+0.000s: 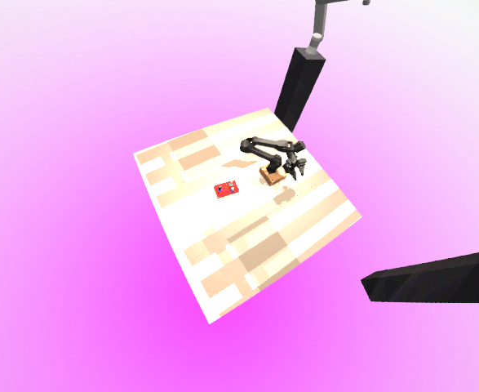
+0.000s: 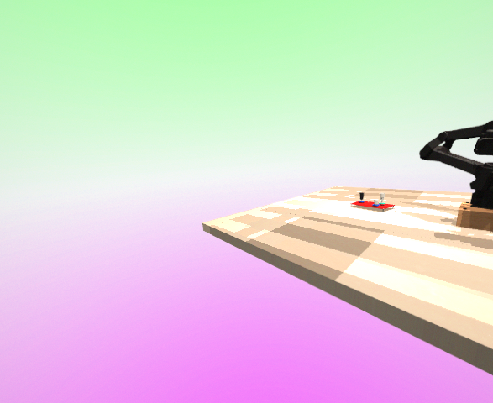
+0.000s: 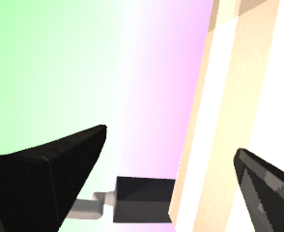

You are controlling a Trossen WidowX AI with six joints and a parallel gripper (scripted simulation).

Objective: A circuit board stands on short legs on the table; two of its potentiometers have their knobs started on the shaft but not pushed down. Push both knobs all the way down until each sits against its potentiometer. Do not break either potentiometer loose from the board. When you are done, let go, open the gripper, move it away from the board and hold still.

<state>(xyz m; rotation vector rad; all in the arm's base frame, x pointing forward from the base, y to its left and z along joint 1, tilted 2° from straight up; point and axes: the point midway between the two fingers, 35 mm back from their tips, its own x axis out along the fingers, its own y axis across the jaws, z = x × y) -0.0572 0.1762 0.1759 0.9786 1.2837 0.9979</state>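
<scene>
Now: the grey knob 380 mm ahead of my gripper tip, 180 mm to the right of it and 170 mm below it. Also, from my gripper tip: black knob: 470 mm ahead, 160 mm to the right, 170 mm below.
</scene>
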